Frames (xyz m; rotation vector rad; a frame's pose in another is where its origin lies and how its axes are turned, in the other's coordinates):
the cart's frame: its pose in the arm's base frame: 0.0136 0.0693 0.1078 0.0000 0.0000 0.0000
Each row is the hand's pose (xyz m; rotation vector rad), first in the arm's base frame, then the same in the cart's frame.
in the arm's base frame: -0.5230 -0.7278 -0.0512 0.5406 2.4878 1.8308
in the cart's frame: -0.5366 -0.7971 -0.1590 0.5406 2.4878 1.8308
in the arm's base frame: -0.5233 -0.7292 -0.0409 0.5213 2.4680 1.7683
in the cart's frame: -0.5369 -0.7985 -0.1487 0.5213 2.4680 1.7683
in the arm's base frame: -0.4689 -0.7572 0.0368 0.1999 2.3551 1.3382
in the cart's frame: -0.4825 -0.8265 -0.0710 0.1999 2.3551 1.3382
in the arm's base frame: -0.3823 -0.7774 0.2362 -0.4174 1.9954 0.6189
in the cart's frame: -0.3959 -0.8467 0.1284 -0.4174 1.9954 0.6189
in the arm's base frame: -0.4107 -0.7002 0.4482 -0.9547 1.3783 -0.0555
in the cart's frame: -0.4243 -0.7695 0.3404 -0.9547 1.3783 -0.0555
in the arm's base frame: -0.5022 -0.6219 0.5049 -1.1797 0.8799 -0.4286
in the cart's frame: -0.5158 -0.6912 0.3971 -1.1797 0.8799 -0.4286
